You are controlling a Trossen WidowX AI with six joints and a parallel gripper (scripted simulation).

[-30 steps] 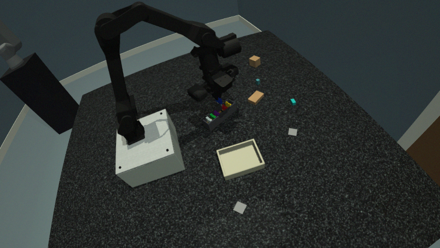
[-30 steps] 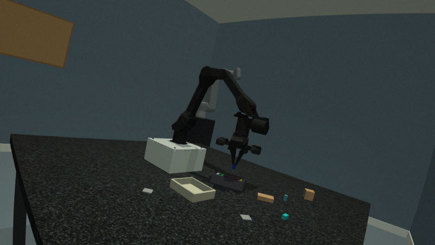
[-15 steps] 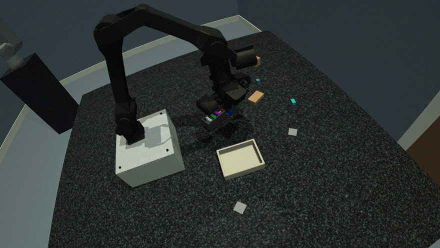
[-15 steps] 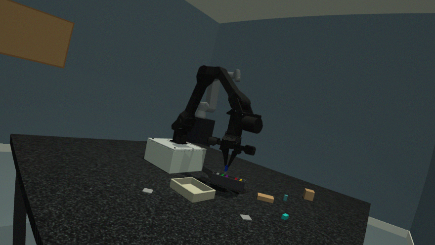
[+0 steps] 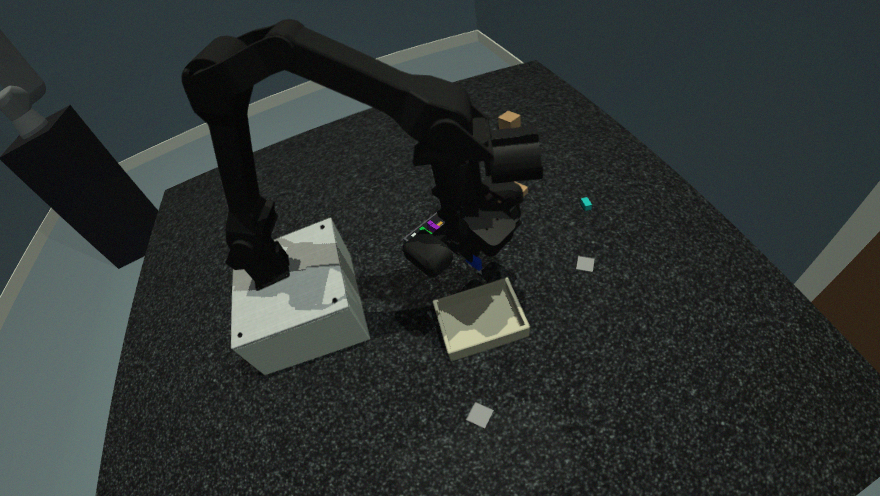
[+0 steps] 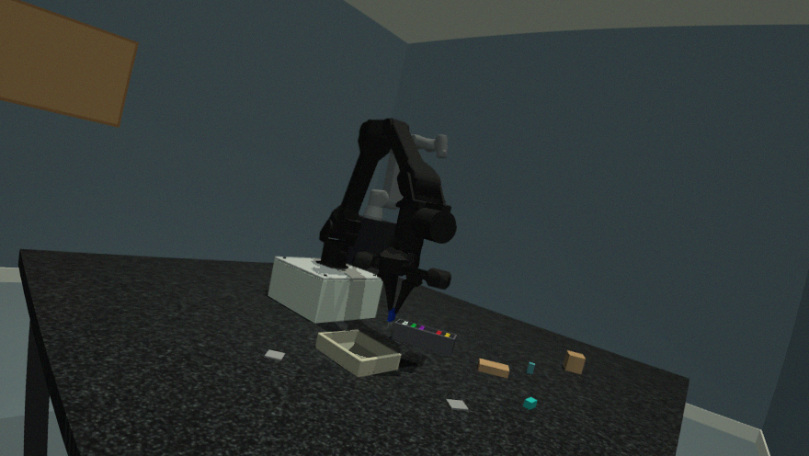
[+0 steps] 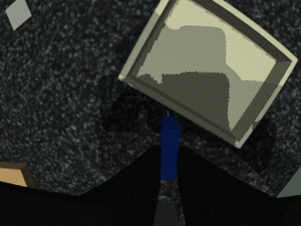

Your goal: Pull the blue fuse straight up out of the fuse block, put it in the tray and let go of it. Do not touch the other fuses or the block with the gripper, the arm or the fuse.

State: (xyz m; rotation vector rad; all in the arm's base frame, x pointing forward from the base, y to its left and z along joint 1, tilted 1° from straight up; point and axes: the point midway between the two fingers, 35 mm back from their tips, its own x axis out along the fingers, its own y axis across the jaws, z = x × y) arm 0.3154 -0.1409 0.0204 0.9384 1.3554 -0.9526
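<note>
Now: the cream tray 9 cm below my gripper tip, 6 cm to the right of it and 2 cm behind it. Also, from my gripper tip: blue fuse: 1 cm below; then green fuse: 15 cm to the left, 7 cm below, 3 cm behind; then white fuse: 14 cm to the left, 7 cm below, 5 cm behind.
</note>
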